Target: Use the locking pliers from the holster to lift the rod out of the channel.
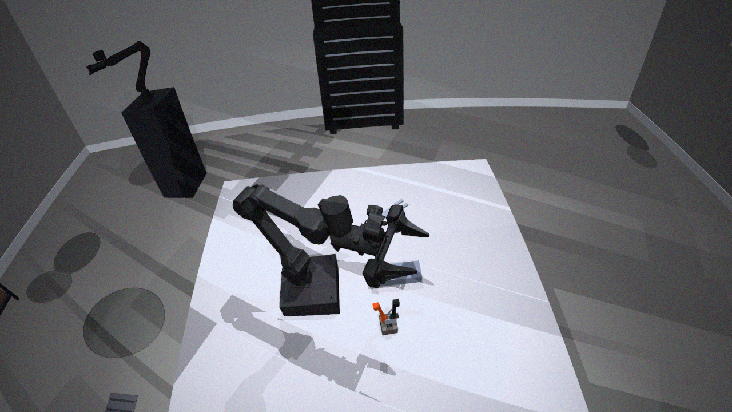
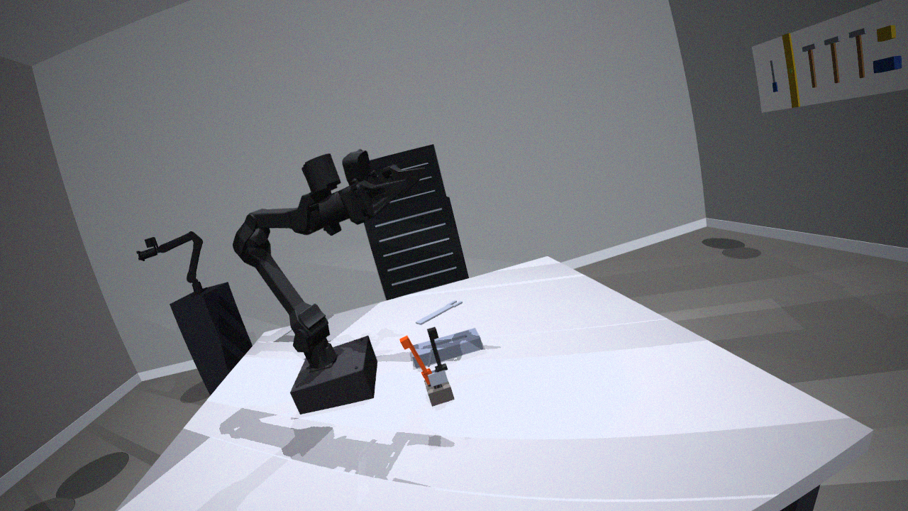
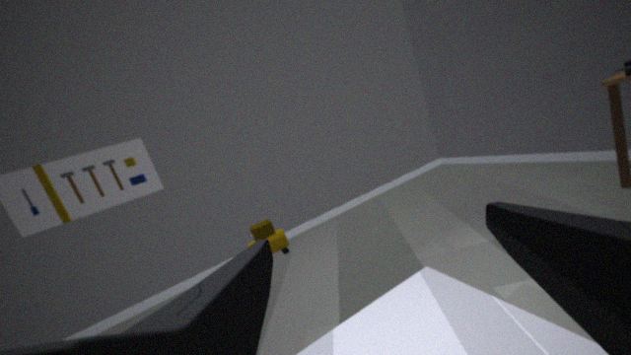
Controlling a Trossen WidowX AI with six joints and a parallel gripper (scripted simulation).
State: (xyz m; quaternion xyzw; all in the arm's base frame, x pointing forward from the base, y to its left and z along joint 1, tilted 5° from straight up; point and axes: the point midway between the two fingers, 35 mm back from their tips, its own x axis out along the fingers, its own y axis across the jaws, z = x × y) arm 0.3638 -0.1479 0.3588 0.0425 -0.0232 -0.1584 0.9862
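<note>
The tan holster lies 8 cm behind my gripper tip, 5 cm to the left of it and 45 cm below it. Also, from my gripper tip: thin grey plate (7 cm behind, 57 cm to the left, 45 cm below); channel block (6 cm behind, 25 cm to the left, 44 cm below).
</note>
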